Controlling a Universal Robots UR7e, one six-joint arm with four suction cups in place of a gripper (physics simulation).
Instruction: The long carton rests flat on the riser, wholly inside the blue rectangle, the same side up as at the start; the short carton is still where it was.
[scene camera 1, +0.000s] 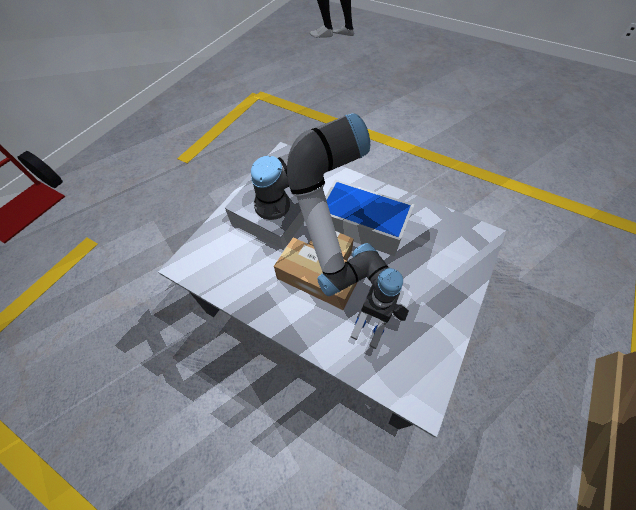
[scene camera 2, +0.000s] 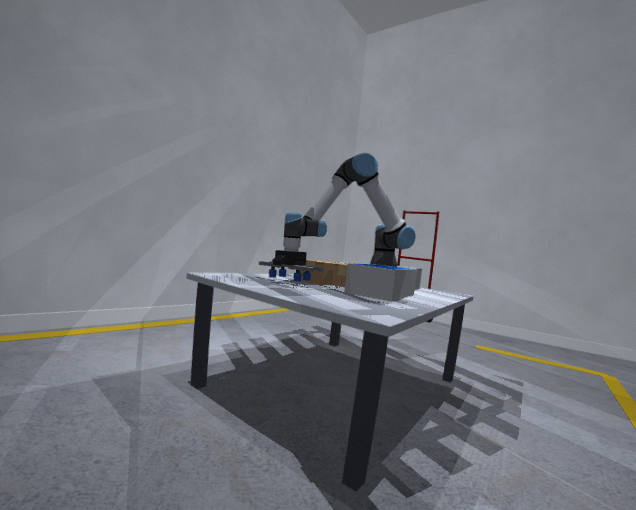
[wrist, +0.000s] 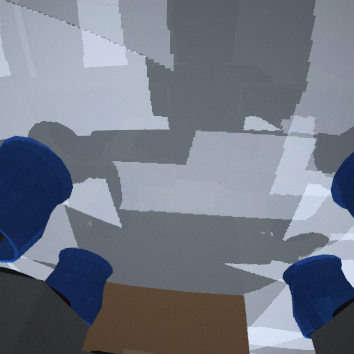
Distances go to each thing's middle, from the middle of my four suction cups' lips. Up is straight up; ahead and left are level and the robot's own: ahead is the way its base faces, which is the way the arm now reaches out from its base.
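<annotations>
The grey riser (scene camera 2: 389, 283) is 370 mm to the left of my suction cup, 30 mm above it and 200 mm behind it.
</annotations>
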